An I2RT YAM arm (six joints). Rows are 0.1 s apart.
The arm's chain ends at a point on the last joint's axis. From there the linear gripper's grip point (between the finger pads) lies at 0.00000 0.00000 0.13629 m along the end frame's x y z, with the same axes.
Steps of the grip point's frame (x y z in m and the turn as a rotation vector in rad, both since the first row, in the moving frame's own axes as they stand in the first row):
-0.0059 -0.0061 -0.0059 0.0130 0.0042 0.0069
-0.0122 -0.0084 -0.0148 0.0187 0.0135 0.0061
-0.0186 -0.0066 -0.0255 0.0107 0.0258 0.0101
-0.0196 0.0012 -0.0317 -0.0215 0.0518 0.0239
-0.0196 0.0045 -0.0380 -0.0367 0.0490 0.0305
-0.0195 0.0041 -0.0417 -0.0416 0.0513 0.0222
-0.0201 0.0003 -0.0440 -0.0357 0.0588 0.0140
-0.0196 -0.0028 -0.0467 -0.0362 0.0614 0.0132
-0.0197 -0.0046 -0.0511 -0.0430 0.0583 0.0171
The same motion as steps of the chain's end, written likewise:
-0.0065 -0.0043 -0.0059 0.0130 0.0042 0.0069
-0.0140 -0.0059 -0.0148 0.0187 0.0135 0.0061
-0.0221 -0.0052 -0.0254 0.0107 0.0258 0.0101
-0.0266 -0.0018 -0.0315 -0.0215 0.0518 0.0239
-0.0262 -0.0006 -0.0377 -0.0367 0.0490 0.0305
-0.0264 -0.0016 -0.0414 -0.0416 0.0513 0.0222
-0.0281 -0.0046 -0.0437 -0.0357 0.0588 0.0140
-0.0279 -0.0078 -0.0464 -0.0362 0.0614 0.0132
-0.0276 -0.0105 -0.0507 -0.0430 0.0583 0.0171

